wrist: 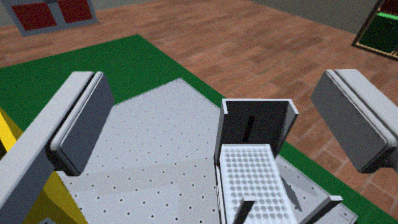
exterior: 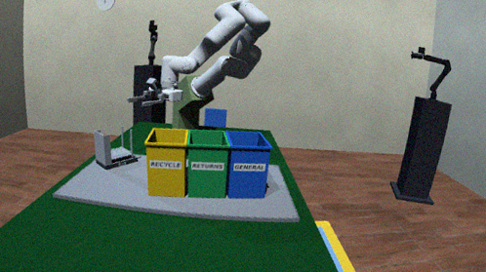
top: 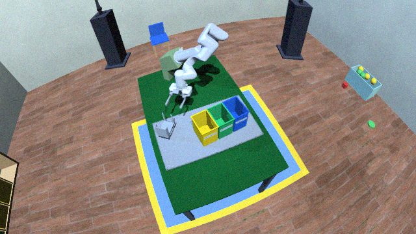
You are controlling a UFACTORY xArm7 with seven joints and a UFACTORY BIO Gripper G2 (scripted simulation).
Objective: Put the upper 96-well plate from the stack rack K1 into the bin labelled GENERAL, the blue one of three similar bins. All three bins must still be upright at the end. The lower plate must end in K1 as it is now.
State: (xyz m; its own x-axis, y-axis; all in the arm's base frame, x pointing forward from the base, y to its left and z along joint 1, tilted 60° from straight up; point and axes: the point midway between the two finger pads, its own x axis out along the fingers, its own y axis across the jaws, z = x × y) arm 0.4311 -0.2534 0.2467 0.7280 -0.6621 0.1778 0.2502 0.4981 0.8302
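Right now my hand is 6 cm short of the clear 96-well plate, 10 cm to the left of it and 22 cm above it. From my hand the other things lie so: green returns bin 4 cm ahead, 32 cm to the left, 17 cm below; then dark plate 6 cm ahead, 10 cm to the right, 23 cm below; then yellow recycle bin 10 cm ahead, 21 cm to the left, 17 cm below.
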